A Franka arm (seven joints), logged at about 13 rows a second.
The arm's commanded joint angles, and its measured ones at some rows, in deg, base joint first. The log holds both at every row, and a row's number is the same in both.
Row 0, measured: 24.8 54.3 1.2 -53.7 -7.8 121.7 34.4
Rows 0 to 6, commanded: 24.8 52.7 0.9 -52.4 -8.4 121.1 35.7; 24.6 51.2 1.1 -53.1 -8.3 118.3 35.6; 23.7 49.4 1.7 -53.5 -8.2 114.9 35.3; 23.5 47.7 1.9 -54.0 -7.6 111.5 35.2; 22.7 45.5 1.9 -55.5 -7.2 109.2 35.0; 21.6 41.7 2.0 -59.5 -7.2 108.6 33.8; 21.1 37.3 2.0 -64.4 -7.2 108.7 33.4
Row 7, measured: 22.7 46.2 1.3 -54.1 -7.7 109.2 34.3
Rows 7 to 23, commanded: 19.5 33.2 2.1 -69.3 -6.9 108.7 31.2; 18.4 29.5 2.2 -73.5 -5.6 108.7 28.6; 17.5 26.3 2.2 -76.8 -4.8 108.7 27.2; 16.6 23.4 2.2 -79.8 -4.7 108.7 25.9; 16.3 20.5 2.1 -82.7 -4.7 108.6 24.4; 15.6 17.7 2.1 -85.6 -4.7 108.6 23.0; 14.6 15.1 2.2 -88.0 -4.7 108.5 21.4; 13.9 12.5 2.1 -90.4 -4.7 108.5 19.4; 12.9 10.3 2.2 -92.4 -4.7 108.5 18.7; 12.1 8.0 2.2 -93.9 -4.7 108.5 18.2; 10.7 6.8 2.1 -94.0 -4.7 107.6 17.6; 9.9 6.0 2.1 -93.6 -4.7 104.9 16.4; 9.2 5.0 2.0 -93.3 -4.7 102.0 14.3; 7.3 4.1 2.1 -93.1 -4.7 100.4 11.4; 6.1 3.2 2.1 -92.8 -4.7 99.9 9.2; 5.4 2.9 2.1 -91.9 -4.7 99.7 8.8; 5.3 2.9 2.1 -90.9 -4.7 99.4 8.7
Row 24, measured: 6.4 4.2 1.5 -91.4 -5.7 100.3 10.9
